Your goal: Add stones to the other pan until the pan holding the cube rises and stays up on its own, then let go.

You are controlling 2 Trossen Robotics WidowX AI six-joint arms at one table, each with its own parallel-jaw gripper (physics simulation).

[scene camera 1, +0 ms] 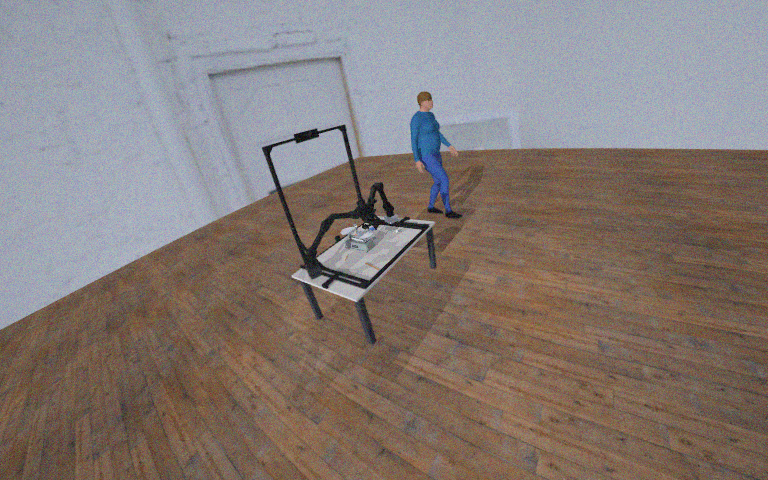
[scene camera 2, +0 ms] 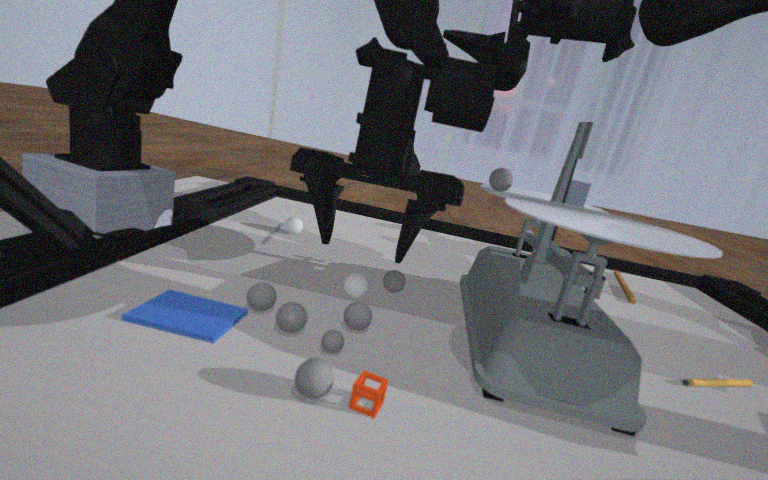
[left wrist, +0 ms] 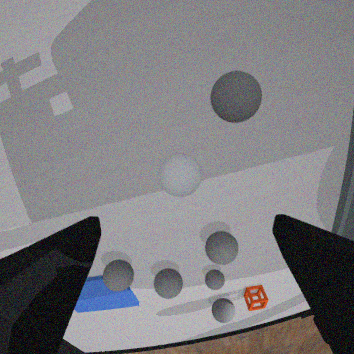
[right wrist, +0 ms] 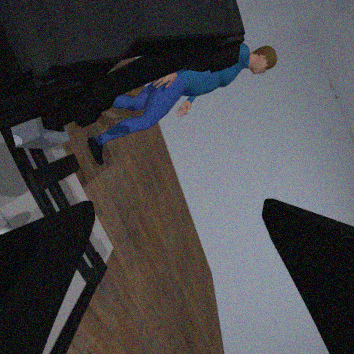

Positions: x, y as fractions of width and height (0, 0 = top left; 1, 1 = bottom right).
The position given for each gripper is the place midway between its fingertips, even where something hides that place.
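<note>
Open and holding nothing, the right gripper (right wrist: 0.51, 0.59) shares the scene with the left gripper (scene camera 2: 0.47, 0.53), which the left wrist view also shows (left wrist: 0.53, 0.63). A blue flat pad (scene camera 2: 0.23, 0.65) rests on the table and appears in the left wrist view too (left wrist: 0.27, 0.83), but in the right wrist view the pad is out of frame. An orange wire cube (scene camera 2: 0.49, 0.83) rests on the table as well; the cube is out of frame in the right wrist view. The scene also includes a grey balance scale (scene camera 2: 0.70, 0.70).
</note>
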